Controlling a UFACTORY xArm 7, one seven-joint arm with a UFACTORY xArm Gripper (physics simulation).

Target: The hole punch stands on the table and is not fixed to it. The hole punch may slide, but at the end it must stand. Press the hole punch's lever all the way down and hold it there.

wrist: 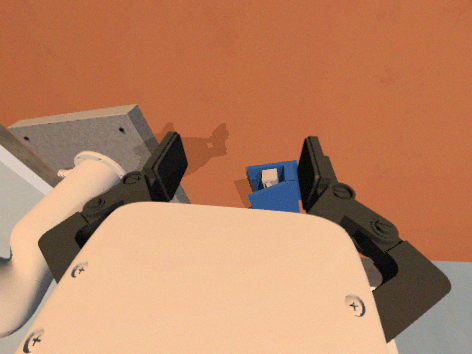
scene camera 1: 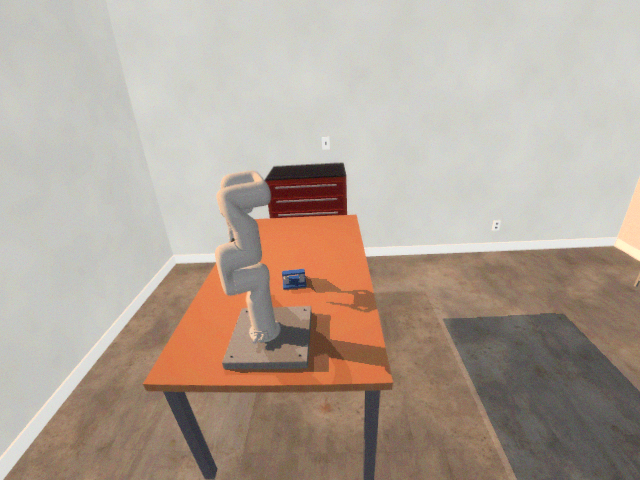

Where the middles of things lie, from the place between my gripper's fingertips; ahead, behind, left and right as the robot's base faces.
Scene:
Right now my hand is 240 mm to the left of the flat blue lever (wrist: 283, 196), 140 mm above it and 50 mm short of it.

